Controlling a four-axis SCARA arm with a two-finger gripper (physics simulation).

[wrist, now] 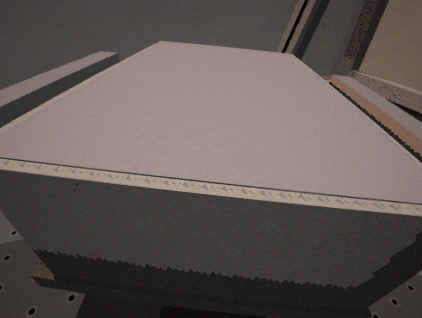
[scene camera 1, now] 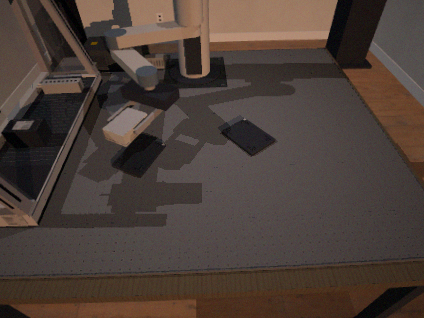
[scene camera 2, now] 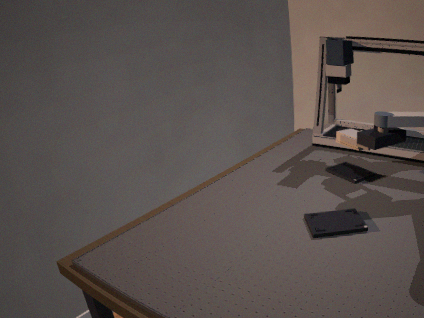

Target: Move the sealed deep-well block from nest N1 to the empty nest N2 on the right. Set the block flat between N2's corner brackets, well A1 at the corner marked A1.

Labels:
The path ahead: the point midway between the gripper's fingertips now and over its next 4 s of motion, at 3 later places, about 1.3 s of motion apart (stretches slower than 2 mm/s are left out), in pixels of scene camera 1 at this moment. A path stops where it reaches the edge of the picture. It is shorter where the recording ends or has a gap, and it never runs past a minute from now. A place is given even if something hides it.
The gripper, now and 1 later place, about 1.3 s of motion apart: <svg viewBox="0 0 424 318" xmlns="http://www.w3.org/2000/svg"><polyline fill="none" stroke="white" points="121,127 133,151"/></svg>

